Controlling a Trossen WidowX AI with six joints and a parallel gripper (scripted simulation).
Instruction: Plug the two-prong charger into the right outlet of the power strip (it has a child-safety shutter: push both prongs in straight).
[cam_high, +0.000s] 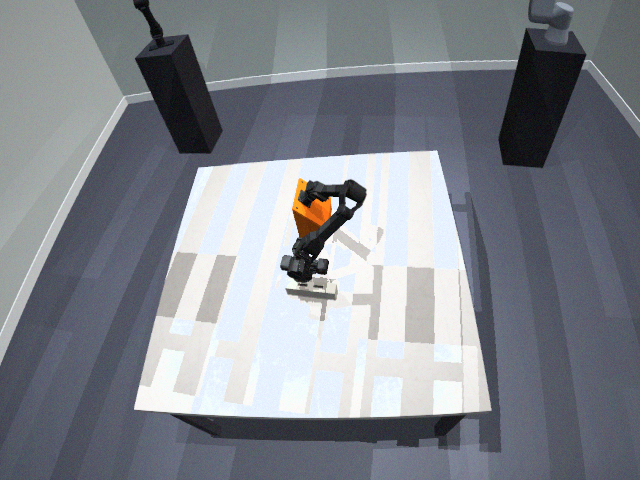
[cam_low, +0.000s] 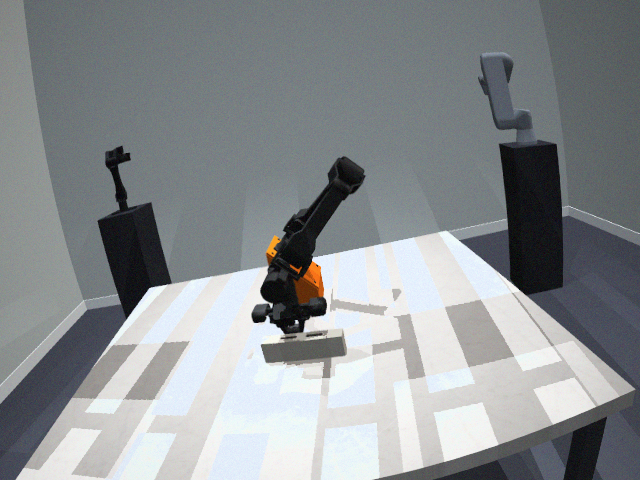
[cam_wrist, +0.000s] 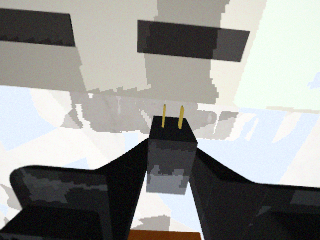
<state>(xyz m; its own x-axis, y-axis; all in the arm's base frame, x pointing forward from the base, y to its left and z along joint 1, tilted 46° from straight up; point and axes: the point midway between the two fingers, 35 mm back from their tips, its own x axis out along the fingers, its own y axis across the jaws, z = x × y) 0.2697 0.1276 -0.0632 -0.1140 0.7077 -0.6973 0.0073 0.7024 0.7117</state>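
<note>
The grey two-prong charger is 20 mm ahead of my gripper tip and 10 mm above it.
</note>
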